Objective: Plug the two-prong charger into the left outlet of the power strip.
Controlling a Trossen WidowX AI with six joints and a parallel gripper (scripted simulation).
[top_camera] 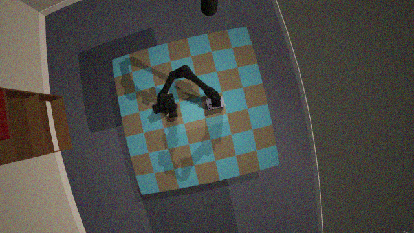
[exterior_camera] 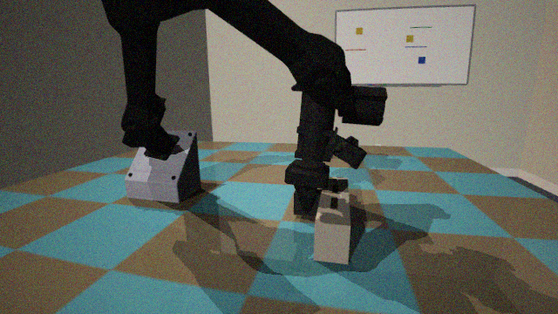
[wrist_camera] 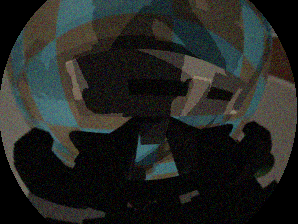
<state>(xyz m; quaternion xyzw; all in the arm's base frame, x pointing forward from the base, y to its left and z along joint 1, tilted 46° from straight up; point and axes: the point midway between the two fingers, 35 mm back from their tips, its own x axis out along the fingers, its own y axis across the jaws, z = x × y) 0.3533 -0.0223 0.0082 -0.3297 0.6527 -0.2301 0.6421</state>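
My gripper tip is now 20 mm short of the two-prong charger and 10 mm below it.
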